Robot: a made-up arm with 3 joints. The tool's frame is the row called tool.
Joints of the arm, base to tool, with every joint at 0 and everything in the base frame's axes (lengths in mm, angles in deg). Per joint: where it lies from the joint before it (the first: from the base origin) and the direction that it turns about. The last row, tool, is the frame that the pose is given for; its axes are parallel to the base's.
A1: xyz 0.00 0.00 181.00 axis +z
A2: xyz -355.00 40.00 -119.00 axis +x
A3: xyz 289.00 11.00 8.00 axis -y
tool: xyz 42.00 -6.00 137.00
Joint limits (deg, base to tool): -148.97..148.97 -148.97..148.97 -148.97..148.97
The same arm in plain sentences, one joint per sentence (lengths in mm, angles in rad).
The arm has three revolute joints in a row. What follows holds with every joint at zero, and every direction is one of the base frame's. The first joint lies 181 mm along +z from the base frame's origin and turns about +z, from -2.6 to 2.6 rad. The second joint lies 355 mm along -x and 40 mm along +y and 119 mm along -z from the first joint and turns about +x, from -2.6 to 2.6 rad. The third joint lies 289 mm along +x and 11 mm along +y and 8 mm along +z from the second joint and turns about -y, from -2.6 to 2.6 rad. The tool frame, which is the frame that the pose is given for, lies 42 mm along +x and 6 mm along -y and 137 mm along +z from the third joint; its axes are parallel to the base frame's.
